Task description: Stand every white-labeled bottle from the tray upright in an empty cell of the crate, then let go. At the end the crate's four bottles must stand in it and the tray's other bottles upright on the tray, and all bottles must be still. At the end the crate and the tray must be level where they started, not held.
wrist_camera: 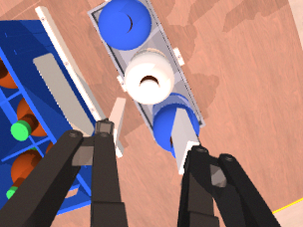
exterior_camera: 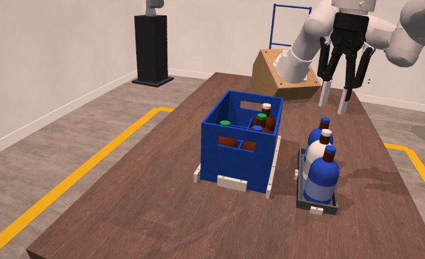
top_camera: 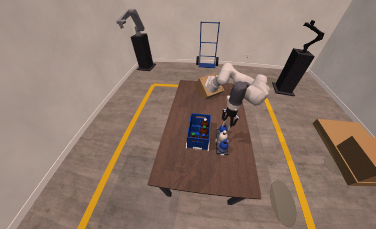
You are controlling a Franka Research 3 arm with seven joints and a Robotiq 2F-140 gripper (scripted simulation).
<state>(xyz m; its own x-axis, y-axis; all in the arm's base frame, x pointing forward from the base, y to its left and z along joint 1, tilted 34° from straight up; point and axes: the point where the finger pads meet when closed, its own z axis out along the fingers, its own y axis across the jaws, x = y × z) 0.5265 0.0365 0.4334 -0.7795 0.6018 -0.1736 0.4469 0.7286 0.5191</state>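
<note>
Now: the white-labeled bottle 170 mm below my hand. The rest, counted from my hand: blue-labeled bottle: 80 mm ahead, 10 mm to the left, 170 mm below; then blue crate: 10 mm behind, 220 mm to the right, 170 mm below.
</note>
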